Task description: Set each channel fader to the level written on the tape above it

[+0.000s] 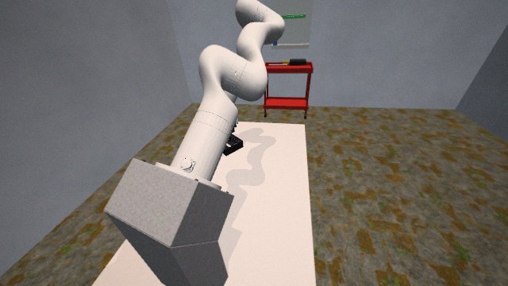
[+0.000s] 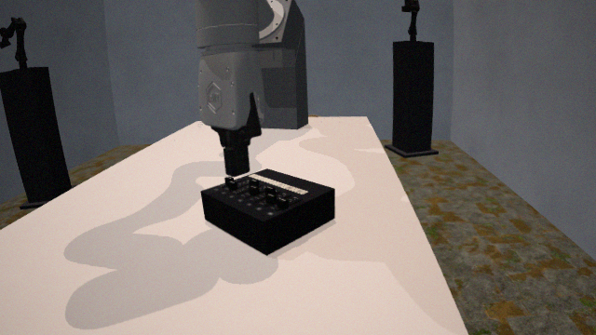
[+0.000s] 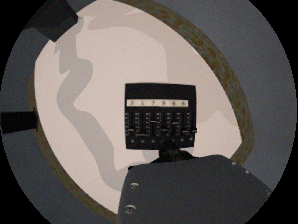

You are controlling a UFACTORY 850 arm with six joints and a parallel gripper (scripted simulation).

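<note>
My hand is 7 cm past the fader cap, 1 cm to the left of it and 5 cm above it.
</note>
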